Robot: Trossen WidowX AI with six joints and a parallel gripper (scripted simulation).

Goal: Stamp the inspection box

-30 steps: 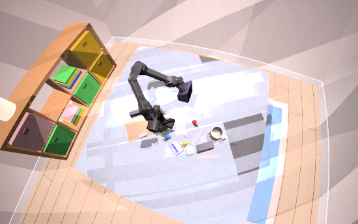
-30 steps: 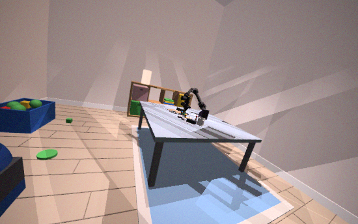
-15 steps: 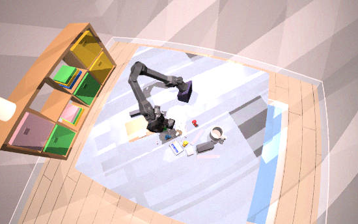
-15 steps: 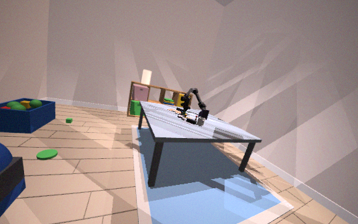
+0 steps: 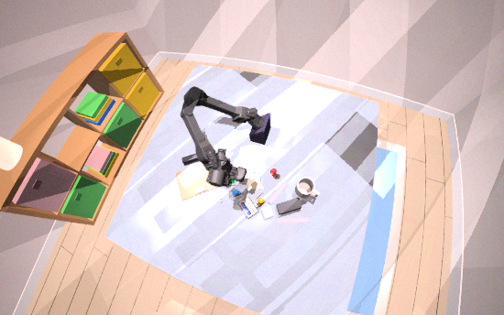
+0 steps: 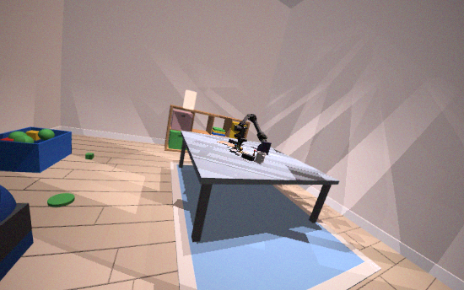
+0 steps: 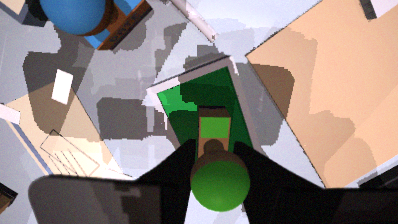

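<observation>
Right now my gripper tip is 3 cm above the green ink pad. The rest, counted from my gripper tip: white lined card: 1 cm behind, 12 cm to the left, 4 cm below; then blue stamp: 8 cm ahead, 5 cm to the left, 2 cm below; then yellow stamp: 10 cm ahead, 18 cm to the left, 2 cm below.
</observation>
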